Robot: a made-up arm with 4 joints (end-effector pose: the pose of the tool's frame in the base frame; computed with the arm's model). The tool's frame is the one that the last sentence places.
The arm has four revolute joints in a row. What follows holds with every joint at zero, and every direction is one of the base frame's. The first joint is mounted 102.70 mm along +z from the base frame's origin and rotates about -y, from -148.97 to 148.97 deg. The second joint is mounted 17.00 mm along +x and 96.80 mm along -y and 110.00 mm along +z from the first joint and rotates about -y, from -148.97 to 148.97 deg. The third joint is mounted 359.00 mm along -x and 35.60 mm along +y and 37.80 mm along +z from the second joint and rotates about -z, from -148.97 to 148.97 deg. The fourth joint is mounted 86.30 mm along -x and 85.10 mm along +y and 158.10 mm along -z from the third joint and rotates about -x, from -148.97 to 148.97 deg. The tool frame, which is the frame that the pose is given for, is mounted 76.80 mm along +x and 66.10 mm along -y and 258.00 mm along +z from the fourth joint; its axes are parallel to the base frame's.
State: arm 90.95 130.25 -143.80 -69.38
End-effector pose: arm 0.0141 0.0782 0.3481 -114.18 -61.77 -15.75
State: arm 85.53 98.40 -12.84 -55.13
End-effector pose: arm 0.2208 -0.2236 0.1779 -20.39 -156.65 81.01
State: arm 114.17 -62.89 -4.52 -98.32
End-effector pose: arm -0.1559 -0.2221 -0.3440 88.97 -33.96 46.50
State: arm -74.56 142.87 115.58 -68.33
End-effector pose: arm 0.0000 0.0247 -0.3962 108.64 -108.65 -69.73
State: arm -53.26 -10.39 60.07 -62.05
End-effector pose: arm -0.1817 -0.1397 0.5901 19.03 21.41 -74.63
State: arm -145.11 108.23 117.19 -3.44
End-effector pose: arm -0.1521 -0.0544 0.3203 -35.30 19.44 -112.72
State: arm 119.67 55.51 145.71 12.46
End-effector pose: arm 0.1909 -0.1188 -0.1082 159.05 -48.40 -12.07
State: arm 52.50 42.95 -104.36 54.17
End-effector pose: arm -0.1035 -0.1338 -0.4264 -119.87 -109.32 45.11
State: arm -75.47 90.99 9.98 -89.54
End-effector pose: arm -0.2238 -0.2304 -0.1704 90.05 -19.99 4.29
